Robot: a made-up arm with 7 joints. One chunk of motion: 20 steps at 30 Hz.
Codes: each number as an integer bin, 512 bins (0 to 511) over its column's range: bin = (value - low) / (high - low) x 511, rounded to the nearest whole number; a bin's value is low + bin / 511 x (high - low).
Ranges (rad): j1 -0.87..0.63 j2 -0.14..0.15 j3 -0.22..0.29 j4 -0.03..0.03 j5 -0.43..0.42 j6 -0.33..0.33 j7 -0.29..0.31
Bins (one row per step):
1: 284 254 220 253 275 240 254
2: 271 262 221 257 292 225 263
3: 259 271 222 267 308 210 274
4: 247 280 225 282 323 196 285
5: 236 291 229 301 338 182 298
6: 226 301 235 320 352 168 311
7: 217 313 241 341 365 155 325
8: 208 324 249 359 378 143 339
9: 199 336 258 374 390 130 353
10: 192 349 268 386 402 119 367
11: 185 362 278 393 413 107 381
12: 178 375 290 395 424 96 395
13: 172 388 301 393 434 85 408
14: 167 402 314 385 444 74 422
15: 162 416 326 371 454 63 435
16: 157 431 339 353 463 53 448
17: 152 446 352 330 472 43 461
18: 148 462 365 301 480 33 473
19: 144 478 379 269 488 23 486
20: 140 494 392 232 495 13 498
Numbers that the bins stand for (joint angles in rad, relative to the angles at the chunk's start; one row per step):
1: -0.0363 0.0041 -0.0004 -0.0003 0.0274 -0.0200 0.0082
2: -0.0745 0.0087 0.0006 0.0002 0.0557 -0.0394 0.0188
3: -0.1097 0.0138 0.0016 0.0014 0.0823 -0.0588 0.0317
4: -0.1450 0.0189 0.0046 0.0031 0.1073 -0.0768 0.0446
5: -0.1772 0.0251 0.0086 0.0053 0.1322 -0.0949 0.0599
6: -0.2066 0.0308 0.0145 0.0076 0.1555 -0.1130 0.0752
7: -0.2330 0.0376 0.0205 0.0100 0.1771 -0.1298 0.0916
8: -0.2594 0.0439 0.0285 0.0122 0.1988 -0.1453 0.1080
9: -0.2859 0.0507 0.0375 0.0139 0.2187 -0.1621 0.1245
10: -0.3064 0.0581 0.0475 0.0153 0.2387 -0.1763 0.1409
11: -0.3269 0.0654 0.0575 0.0161 0.2570 -0.1918 0.1574
12: -0.3475 0.0728 0.0694 0.0164 0.2753 -0.2060 0.1738
13: -0.3651 0.0802 0.0804 0.0161 0.2919 -0.2202 0.1891
14: -0.3798 0.0881 0.0934 0.0152 0.3086 -0.2344 0.2055
15: -0.3945 0.0961 0.1054 0.0136 0.3252 -0.2486 0.2208
16: -0.4091 0.1046 0.1183 0.0114 0.3402 -0.2615 0.2360
17: -0.4238 0.1131 0.1313 0.0087 0.3551 -0.2745 0.2513
18: -0.4356 0.1222 0.1443 0.0053 0.3684 -0.2874 0.2654
19: -0.4473 0.1313 0.1583 0.0016 0.3817 -0.3003 0.2806
20: -0.4590 0.1404 0.1712 -0.0028 0.3934 -0.3132 0.2947

